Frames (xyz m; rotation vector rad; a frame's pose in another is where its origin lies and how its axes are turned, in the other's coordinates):
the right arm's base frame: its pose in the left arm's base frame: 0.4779 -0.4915 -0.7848 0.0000 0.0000 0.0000
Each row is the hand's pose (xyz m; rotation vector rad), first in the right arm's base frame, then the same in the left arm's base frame.
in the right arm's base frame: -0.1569 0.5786 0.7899 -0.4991 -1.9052 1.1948
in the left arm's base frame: 0.3210 0.0871 0.0051 -0.4991 -1.9052 1.1948
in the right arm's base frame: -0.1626 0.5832 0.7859 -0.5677 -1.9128 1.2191
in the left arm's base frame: 0.3153 0.0917 0.0011 -0.5677 -1.9128 1.2191
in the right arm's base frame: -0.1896 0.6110 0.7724 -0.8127 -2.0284 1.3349
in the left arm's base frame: 0.2883 0.1195 -0.0124 -0.8127 -2.0284 1.3349
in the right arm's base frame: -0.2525 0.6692 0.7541 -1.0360 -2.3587 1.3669
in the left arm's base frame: 0.2254 0.1777 -0.0307 -1.0360 -2.3587 1.3669
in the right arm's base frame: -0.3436 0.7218 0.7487 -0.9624 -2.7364 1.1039
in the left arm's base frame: 0.1343 0.2303 -0.0361 -0.9624 -2.7364 1.1039
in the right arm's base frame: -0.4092 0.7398 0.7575 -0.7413 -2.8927 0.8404
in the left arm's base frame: 0.0687 0.2483 -0.0273 -0.7413 -2.8927 0.8404
